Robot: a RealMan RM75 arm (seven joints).
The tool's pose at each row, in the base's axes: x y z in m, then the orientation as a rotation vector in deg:
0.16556 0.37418 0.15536 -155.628 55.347 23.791
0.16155 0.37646 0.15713 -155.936 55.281 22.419
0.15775 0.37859 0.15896 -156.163 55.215 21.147
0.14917 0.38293 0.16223 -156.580 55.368 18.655
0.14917 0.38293 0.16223 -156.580 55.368 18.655
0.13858 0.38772 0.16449 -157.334 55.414 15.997
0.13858 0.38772 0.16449 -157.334 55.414 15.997
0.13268 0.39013 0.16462 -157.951 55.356 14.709
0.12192 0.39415 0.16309 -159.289 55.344 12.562
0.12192 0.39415 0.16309 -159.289 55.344 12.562
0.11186 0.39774 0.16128 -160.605 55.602 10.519
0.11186 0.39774 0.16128 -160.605 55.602 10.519
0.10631 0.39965 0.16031 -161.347 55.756 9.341
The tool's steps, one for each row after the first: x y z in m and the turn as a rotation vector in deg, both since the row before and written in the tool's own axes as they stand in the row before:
-0.00489 0.00064 -0.00021 0.213 0.915 -0.208
-0.00467 0.00060 -0.00042 0.241 0.828 -0.188
-0.00999 0.00177 -0.00044 0.414 1.669 -0.172
0.00000 0.00000 0.00000 0.000 0.000 0.000
-0.01148 0.00282 0.00061 0.154 1.880 -0.296
0.00000 0.00000 0.00000 0.000 0.000 0.000
-0.00598 0.00189 0.00114 -0.147 0.987 -0.230
-0.01032 0.00393 0.00350 -0.565 1.763 -0.367
0.00000 0.00000 0.00000 0.000 0.000 0.000
-0.00959 0.00376 0.00334 -0.671 1.730 -0.173
0.00000 0.00000 0.00000 0.000 0.000 0.000
-0.00532 0.00209 0.00167 -0.386 0.989 -0.092

